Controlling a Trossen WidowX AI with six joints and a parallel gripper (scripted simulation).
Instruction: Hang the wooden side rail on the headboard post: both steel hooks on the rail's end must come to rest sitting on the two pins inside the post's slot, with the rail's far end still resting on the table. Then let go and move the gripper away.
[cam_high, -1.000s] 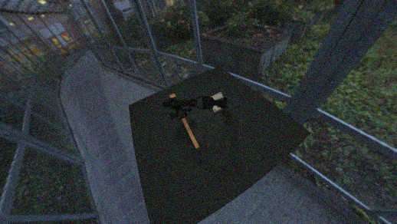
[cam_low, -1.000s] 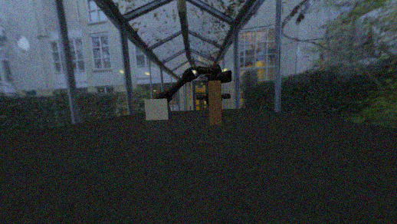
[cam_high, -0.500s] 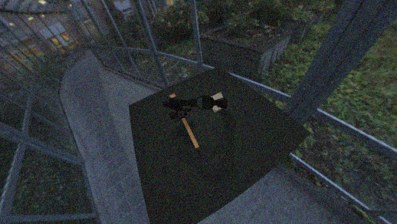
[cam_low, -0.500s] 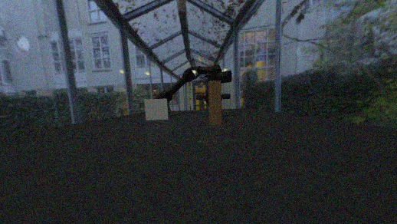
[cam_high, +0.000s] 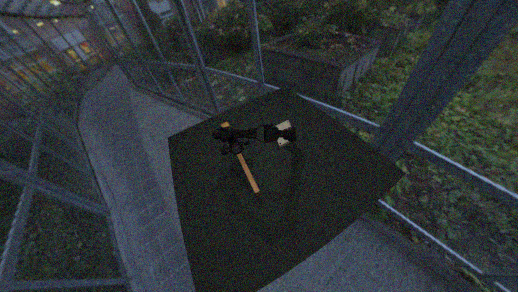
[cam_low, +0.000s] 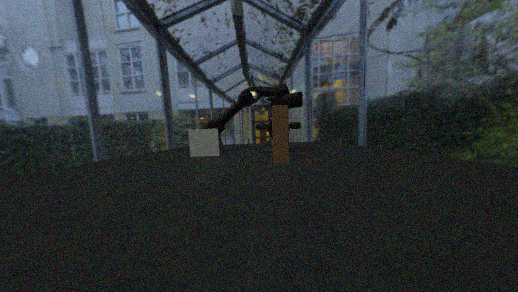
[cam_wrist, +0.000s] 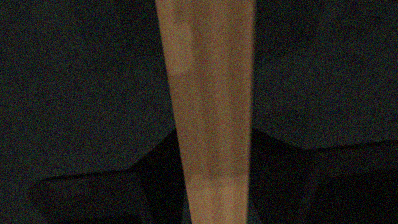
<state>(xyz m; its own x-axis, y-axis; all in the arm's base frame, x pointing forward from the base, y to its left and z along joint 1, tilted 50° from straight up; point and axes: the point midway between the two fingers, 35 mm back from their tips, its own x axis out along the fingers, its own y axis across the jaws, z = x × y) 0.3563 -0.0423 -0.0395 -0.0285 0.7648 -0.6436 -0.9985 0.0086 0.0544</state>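
My gripper tip is 160 mm to the left of the headboard post and 40 mm below it.
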